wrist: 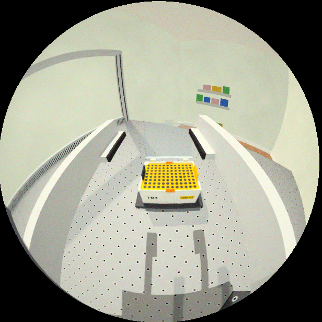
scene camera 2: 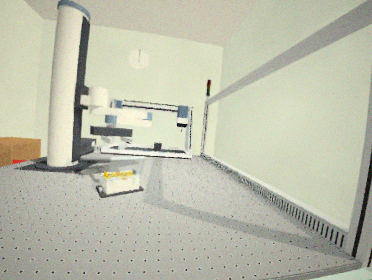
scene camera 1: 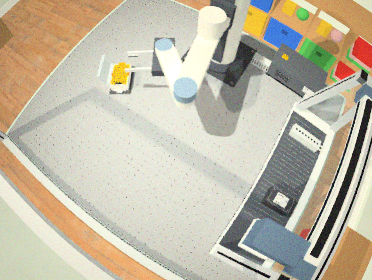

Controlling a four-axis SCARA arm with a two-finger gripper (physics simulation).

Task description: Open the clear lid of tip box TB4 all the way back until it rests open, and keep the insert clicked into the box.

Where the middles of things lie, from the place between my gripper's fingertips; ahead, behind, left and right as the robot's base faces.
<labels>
I see the yellow insert point(wrist: 155, 176) 12 cm below my hand, 5 cm to the right of it and 1 cm ahead of it. Round my hand: dark grey unit point(scene camera 1: 304, 73) (67 cm to the left, 51 cm behind, 13 cm below); clear lid point(wrist: 168, 140) (11 cm to the right, 8 cm below, 5 cm ahead).
</labels>
